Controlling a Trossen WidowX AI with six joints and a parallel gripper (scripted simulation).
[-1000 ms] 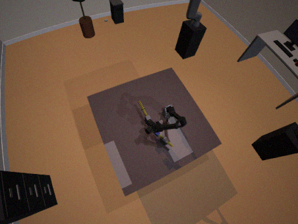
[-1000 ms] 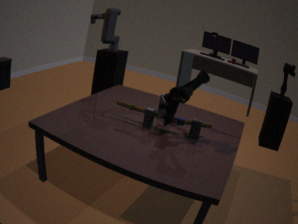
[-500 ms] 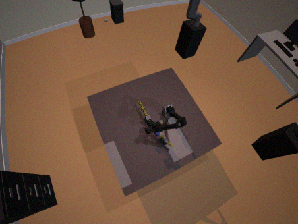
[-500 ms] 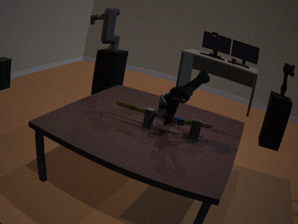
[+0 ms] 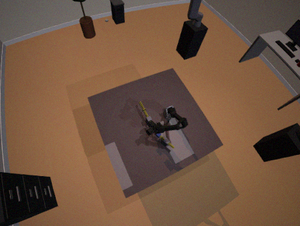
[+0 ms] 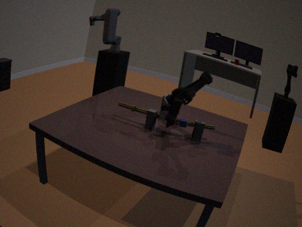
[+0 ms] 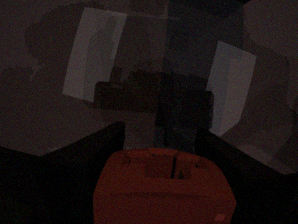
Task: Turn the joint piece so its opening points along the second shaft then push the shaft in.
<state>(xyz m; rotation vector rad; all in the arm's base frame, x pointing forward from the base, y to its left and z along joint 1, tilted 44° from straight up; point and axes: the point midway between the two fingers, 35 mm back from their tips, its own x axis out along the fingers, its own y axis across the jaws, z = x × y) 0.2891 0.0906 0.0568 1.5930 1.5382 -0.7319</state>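
My gripper tip is 2 cm to the right of the red square joint piece and 4 cm below it.
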